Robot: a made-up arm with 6 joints.
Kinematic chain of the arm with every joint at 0, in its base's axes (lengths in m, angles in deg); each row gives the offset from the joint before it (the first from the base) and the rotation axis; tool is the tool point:
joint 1: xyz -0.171 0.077 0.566 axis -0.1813 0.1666 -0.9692
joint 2: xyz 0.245 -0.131 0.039 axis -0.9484 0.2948 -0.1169
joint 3: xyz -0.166 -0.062 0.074 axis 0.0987 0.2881 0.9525
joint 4: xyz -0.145 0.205 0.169 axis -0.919 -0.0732 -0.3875
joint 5: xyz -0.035 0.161 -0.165 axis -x
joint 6: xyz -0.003 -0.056 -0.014 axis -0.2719 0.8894 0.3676
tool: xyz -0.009 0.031 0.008
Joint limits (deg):
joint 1: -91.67..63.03
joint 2: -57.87..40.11
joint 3: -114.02..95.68
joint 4: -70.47..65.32
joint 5: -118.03..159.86
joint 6: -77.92..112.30
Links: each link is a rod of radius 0.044 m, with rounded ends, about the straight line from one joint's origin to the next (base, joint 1, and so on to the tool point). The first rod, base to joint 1, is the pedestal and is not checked.
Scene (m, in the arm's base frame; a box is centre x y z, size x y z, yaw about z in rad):
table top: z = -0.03
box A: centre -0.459 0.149 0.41 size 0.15 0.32 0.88 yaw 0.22
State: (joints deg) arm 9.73 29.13 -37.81 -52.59 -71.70 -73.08
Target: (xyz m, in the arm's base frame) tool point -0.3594 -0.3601 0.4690
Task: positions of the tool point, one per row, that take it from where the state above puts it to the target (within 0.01 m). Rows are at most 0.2 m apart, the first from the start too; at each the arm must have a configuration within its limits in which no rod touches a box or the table.
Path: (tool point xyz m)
1: -0.0743 0.4427 0.5799
2: -0.1565 0.4619 0.6352
3: -0.2218 0.4678 0.7124
4: -0.2641 0.4595 0.8060
5: -0.2790 0.4365 0.9087
6: -0.2649 0.3986 1.0113
7: -0.3952 0.2731 1.0369
8: -0.4914 0.1214 1.0162
9: -0.5432 -0.0367 0.9522
10: -0.5476 -0.1797 0.8528
11: -0.5100 -0.2886 0.7299
12: -0.4420 -0.3506 0.5972
13: -0.3594 -0.3601 0.4690

